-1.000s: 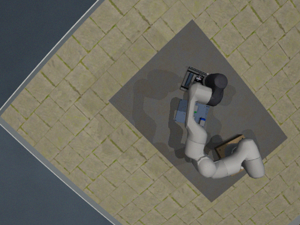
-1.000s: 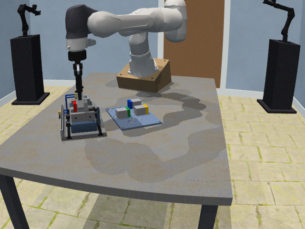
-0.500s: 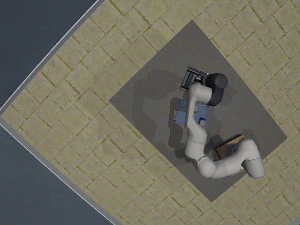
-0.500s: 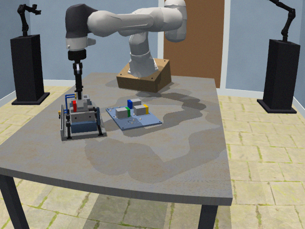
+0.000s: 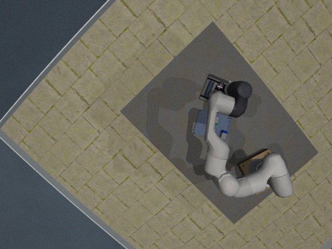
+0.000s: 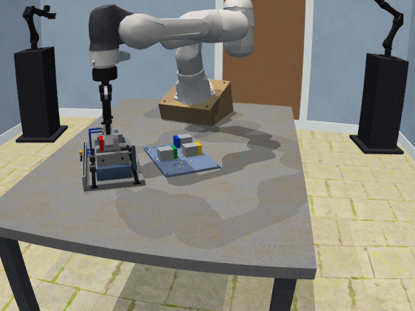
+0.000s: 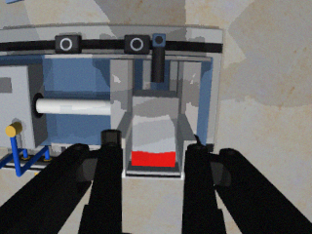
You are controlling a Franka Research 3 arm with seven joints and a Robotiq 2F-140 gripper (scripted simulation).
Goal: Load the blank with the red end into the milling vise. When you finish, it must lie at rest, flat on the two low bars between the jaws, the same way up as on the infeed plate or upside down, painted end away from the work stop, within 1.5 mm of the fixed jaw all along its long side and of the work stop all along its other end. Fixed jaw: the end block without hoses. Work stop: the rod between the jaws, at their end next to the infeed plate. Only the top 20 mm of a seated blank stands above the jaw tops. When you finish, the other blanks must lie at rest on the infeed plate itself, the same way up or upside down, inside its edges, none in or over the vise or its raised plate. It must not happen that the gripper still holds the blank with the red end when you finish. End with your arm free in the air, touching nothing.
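My hand is 40 mm above the red-ended blank. From my hand the other things lie so: green blank (170 mm to the left, 140 mm behind, 130 mm below); work stop rod (60 mm below, 50 mm to the left, 10 mm behind); hosed block (160 mm behind, 70 mm below, 40 mm to the right).
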